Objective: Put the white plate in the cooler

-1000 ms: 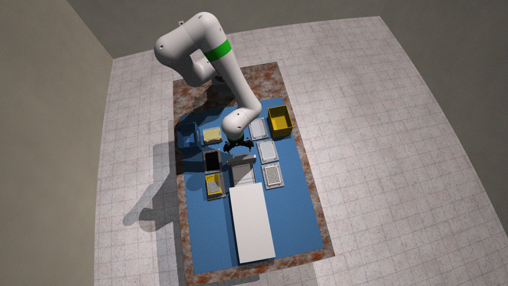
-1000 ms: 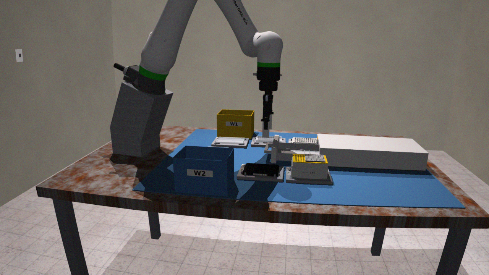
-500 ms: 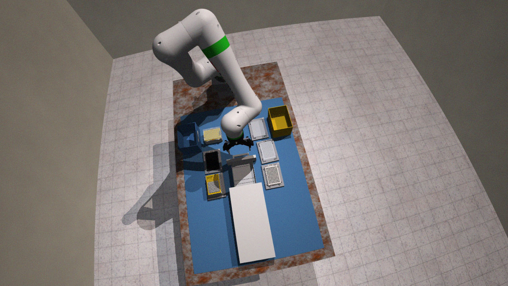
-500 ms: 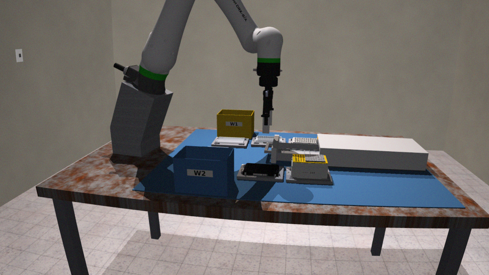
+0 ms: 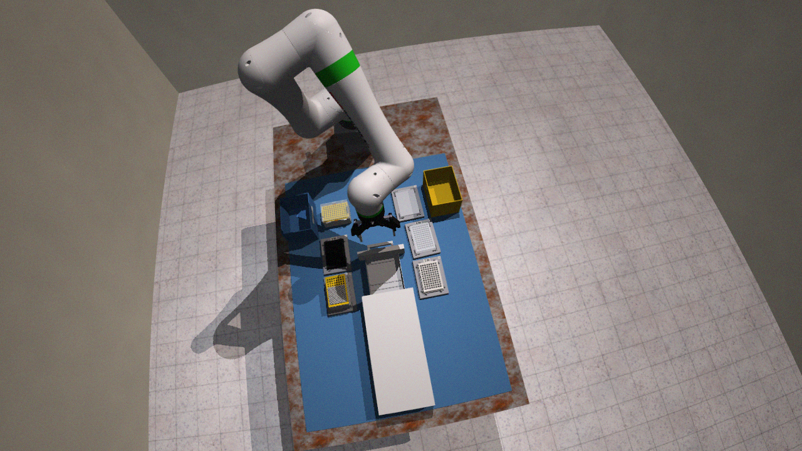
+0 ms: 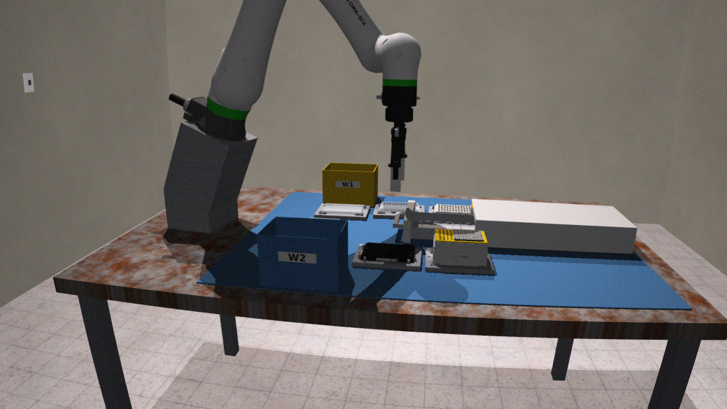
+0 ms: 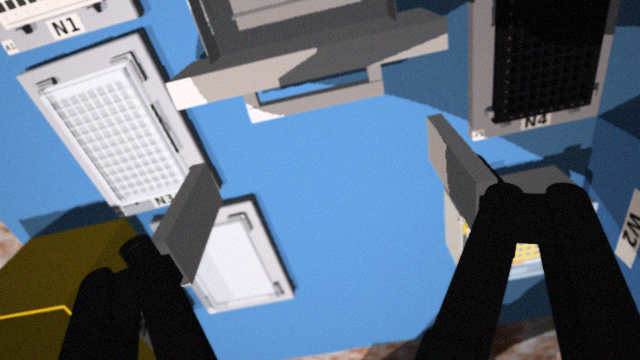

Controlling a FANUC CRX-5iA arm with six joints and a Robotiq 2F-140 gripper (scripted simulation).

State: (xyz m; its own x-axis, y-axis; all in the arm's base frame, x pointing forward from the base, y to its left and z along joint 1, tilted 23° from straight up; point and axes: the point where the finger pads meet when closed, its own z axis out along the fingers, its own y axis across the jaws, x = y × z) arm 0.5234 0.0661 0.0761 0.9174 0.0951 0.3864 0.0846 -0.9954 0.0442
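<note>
Right now my hand is 15 cm short of the white plate, 20 cm to the right of it and 14 cm above it. From my hand the other things lie so: black plate: 2 cm ahead, 20 cm to the right, 14 cm below; tip box: 18 cm ahead, 19 cm to the right, 10 cm below; grey drawer: 15 cm ahead, 1 cm to the left, 13 cm below.
</note>
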